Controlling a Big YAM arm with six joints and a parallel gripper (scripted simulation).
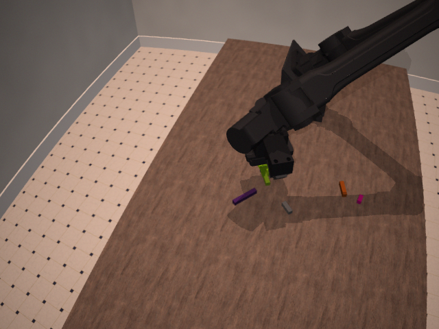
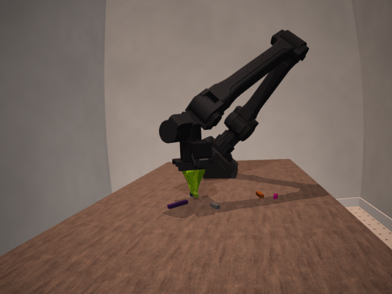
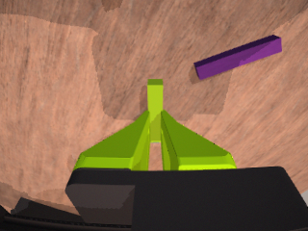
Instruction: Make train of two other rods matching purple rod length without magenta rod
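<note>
Right now the lime rod is 10 mm below my hand. The rest, counted from my hand: grey rod (80 mm ahead, 60 mm to the left, 20 mm below); blue rod (30 mm behind, 10 mm to the right, 20 mm below); purple rod (60 mm ahead, 40 mm to the right, 20 mm below).
</note>
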